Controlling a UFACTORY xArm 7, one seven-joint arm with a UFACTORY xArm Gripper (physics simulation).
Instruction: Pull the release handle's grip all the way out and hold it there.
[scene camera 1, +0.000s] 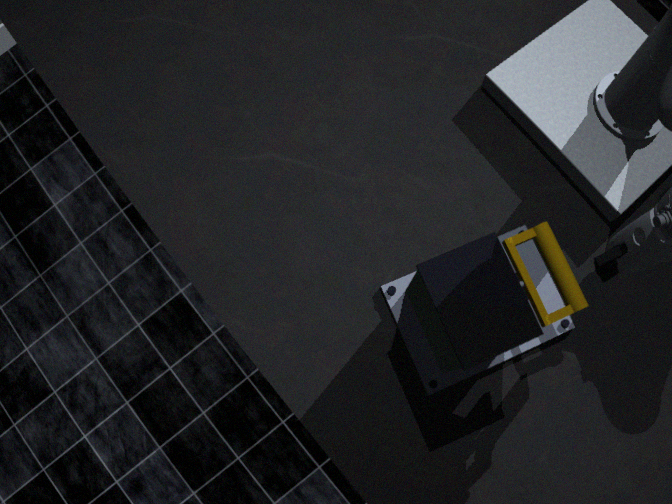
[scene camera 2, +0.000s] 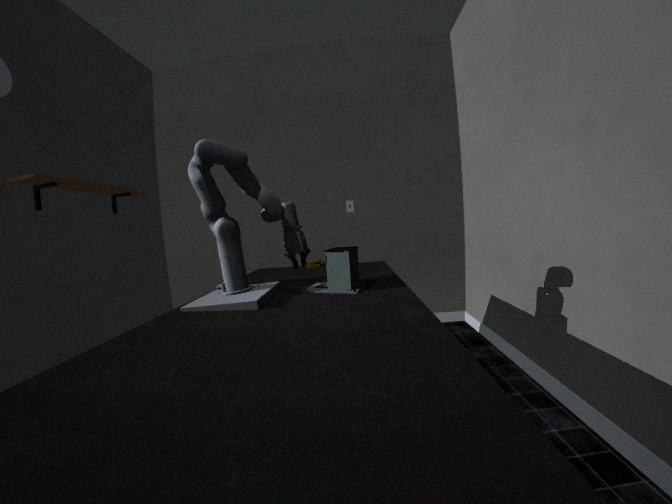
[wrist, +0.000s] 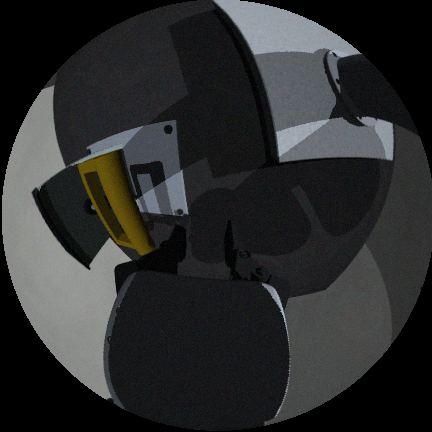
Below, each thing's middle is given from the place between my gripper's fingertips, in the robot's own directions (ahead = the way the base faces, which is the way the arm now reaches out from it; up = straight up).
The base plate (scene camera 1: 420, 351) lies 150 mm ahead of my hand, 110 mm to the right of it and 80 mm below it.
